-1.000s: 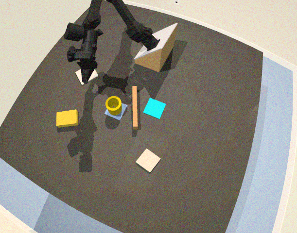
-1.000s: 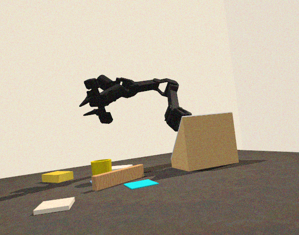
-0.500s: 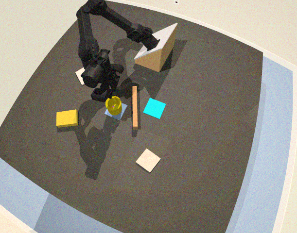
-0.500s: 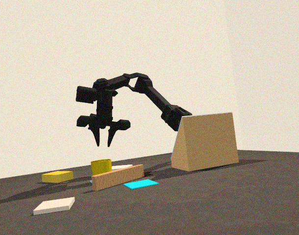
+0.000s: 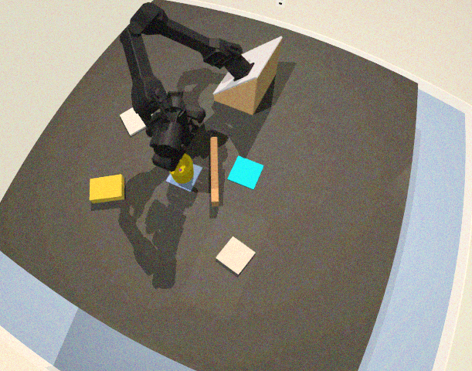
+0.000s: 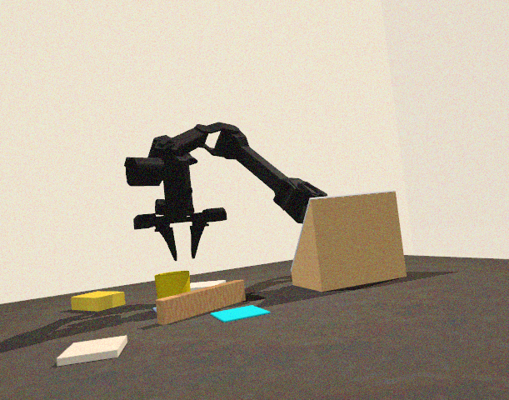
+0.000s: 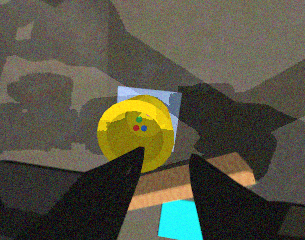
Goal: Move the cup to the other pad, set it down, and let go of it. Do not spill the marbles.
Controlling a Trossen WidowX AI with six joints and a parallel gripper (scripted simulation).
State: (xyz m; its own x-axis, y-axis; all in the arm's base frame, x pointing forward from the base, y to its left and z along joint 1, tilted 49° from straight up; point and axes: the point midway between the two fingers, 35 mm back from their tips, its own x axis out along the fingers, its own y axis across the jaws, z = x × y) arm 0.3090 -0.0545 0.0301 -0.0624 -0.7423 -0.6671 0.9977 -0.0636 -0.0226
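Right now my gripper tip is 60 mm above the yellow cup and 20 mm short of it. From my gripper tip the other things lie so: wooden bar (90 mm to the left, 80 mm below, 10 mm behind); pale blue pad (100 mm below, 30 mm ahead); cyan pad (170 mm to the left, 100 mm below, 50 mm behind).
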